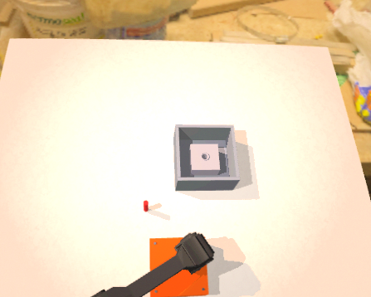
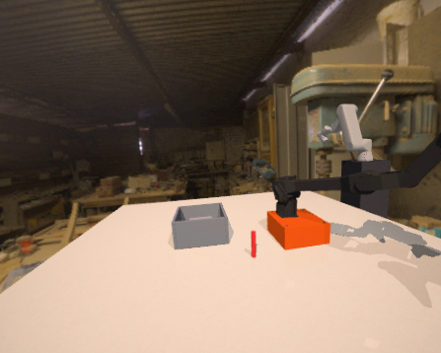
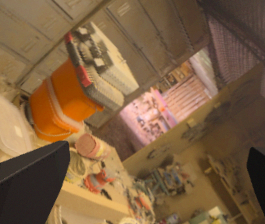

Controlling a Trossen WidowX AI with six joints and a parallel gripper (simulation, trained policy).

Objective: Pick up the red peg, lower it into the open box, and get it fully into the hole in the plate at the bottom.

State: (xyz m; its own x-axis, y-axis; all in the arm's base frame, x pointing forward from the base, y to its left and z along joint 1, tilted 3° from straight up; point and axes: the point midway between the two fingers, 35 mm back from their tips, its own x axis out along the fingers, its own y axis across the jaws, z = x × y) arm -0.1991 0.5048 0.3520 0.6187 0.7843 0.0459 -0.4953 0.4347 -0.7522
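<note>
The red peg lies 340 mm ahead of my gripper tip, 400 mm to the right of it and 370 mm below it. From my gripper tip the other things lie so: grey box: 520 mm ahead, 580 mm to the right, 380 mm below.
</note>
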